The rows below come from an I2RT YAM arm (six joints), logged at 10 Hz.
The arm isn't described. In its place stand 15 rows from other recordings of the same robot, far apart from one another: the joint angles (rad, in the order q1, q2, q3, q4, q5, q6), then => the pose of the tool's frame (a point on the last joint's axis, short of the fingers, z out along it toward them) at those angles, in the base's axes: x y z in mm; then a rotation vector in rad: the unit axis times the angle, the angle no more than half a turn.
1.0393 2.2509 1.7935 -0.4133 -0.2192 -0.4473 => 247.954, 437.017, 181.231, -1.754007, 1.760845, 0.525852
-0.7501 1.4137 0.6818 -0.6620 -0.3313 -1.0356 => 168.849, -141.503, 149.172, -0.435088, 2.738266, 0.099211
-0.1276 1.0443 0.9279 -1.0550 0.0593 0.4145 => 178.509, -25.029, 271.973, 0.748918, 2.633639, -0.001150
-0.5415 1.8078 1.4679 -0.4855 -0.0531 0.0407 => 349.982, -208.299, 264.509, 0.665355, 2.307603, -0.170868
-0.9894 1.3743 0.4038 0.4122 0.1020 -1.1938 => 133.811, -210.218, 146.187, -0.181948, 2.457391, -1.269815
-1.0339 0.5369 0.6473 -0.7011 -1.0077 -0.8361 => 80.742, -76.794, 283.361, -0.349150, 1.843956, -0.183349
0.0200 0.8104 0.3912 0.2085 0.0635 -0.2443 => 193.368, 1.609, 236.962, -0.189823, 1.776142, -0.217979
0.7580 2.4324 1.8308 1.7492 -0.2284 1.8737 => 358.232, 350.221, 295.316, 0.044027, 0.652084, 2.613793
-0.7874 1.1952 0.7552 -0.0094 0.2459 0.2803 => 183.076, -196.091, 261.880, 1.177887, 1.680679, -0.567064
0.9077 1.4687 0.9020 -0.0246 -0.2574 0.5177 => 191.082, 259.362, 234.778, -0.613824, 2.271926, 1.048238
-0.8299 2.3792 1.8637 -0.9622 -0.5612 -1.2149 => 326.712, -329.095, 123.571, -0.531834, 2.546060, 0.287374
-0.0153 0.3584 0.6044 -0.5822 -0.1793 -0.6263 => 98.796, 4.838, 287.995, -0.689344, 1.781399, -0.264064
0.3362 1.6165 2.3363 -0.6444 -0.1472 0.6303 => 267.921, 99.161, 592.080, 0.105635, 1.557866, 0.881580
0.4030 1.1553 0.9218 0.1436 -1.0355 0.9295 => 224.824, 129.137, 348.448, -0.426611, 1.937783, 1.782201
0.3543 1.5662 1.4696 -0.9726 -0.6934 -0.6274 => 289.582, 131.380, 324.698, -1.353609, 2.051928, 0.790750
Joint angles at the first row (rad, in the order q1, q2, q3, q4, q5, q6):
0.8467, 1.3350, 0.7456, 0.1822, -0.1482, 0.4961
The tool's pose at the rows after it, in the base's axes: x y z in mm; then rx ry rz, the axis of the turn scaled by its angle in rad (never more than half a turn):
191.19, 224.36, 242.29, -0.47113, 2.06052, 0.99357
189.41, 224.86, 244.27, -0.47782, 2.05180, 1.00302
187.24, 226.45, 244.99, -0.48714, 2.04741, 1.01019
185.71, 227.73, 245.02, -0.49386, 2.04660, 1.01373
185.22, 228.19, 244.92, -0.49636, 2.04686, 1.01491
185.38, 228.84, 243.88, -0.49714, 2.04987, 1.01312
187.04, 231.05, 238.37, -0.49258, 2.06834, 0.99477
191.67, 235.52, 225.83, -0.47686, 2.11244, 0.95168
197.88, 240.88, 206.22, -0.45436, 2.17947, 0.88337
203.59, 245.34, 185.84, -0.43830, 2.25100, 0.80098
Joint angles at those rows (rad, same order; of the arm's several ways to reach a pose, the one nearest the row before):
0.8471, 1.3285, 0.7452, 0.1822, -0.1493, 0.4965
0.8524, 1.3220, 0.7452, 0.1841, -0.1520, 0.4965
0.8615, 1.3201, 0.7452, 0.1859, -0.1520, 0.4965
0.8684, 1.3201, 0.7452, 0.1864, -0.1513, 0.4965
0.8707, 1.3205, 0.7452, 0.1863, -0.1513, 0.4965
0.8719, 1.3247, 0.7452, 0.1875, -0.1501, 0.4965
0.8738, 1.3453, 0.7452, 0.1894, -0.1383, 0.4969
0.8745, 1.3941, 0.7483, 0.1913, -0.1123, 0.5007
0.8745, 1.4662, 0.7521, 0.1909, -0.0750, 0.5068
0.8741, 1.5406, 0.7612, 0.1776, -0.0357, 0.5083

